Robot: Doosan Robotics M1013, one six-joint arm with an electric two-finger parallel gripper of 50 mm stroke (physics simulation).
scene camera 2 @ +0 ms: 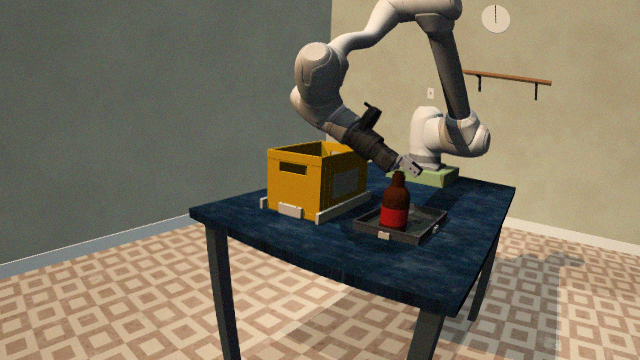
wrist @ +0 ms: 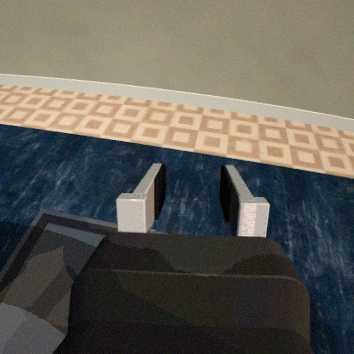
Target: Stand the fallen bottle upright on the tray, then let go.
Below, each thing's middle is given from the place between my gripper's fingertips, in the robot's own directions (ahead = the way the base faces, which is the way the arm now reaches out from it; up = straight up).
My hand is 2 cm short of the brown bottle (scene camera 2: pixel 395 205), 5 cm to the left of it and 8 cm above it.
